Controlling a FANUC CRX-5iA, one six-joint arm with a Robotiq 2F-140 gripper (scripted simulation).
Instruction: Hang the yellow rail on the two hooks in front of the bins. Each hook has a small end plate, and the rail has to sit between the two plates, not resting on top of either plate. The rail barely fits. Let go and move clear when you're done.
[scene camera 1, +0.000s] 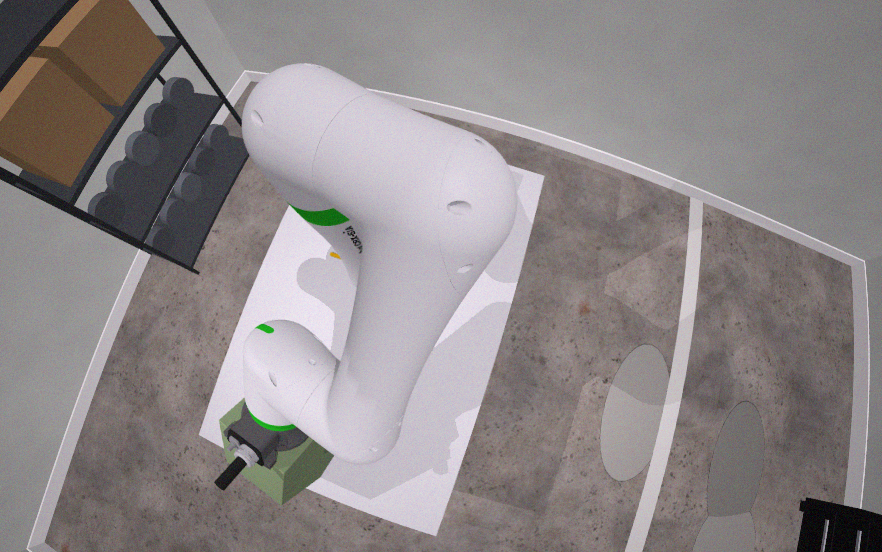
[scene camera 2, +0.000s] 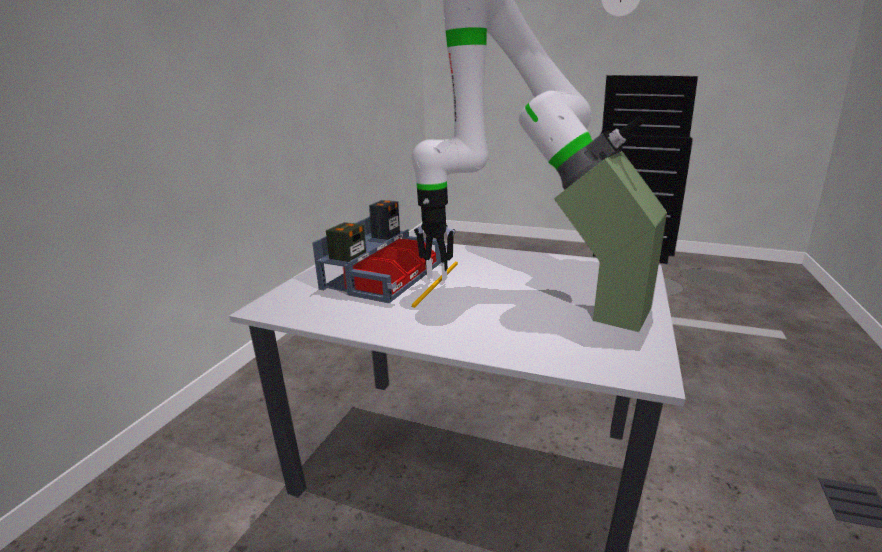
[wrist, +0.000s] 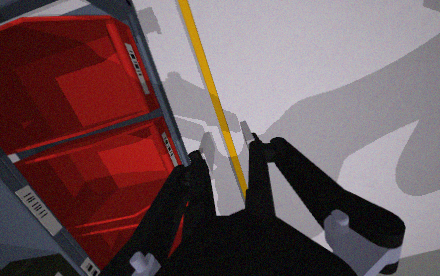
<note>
In view: my gripper (scene camera 2: 437, 278).
My gripper is seen too in the wrist view (wrist: 227, 135).
</note>
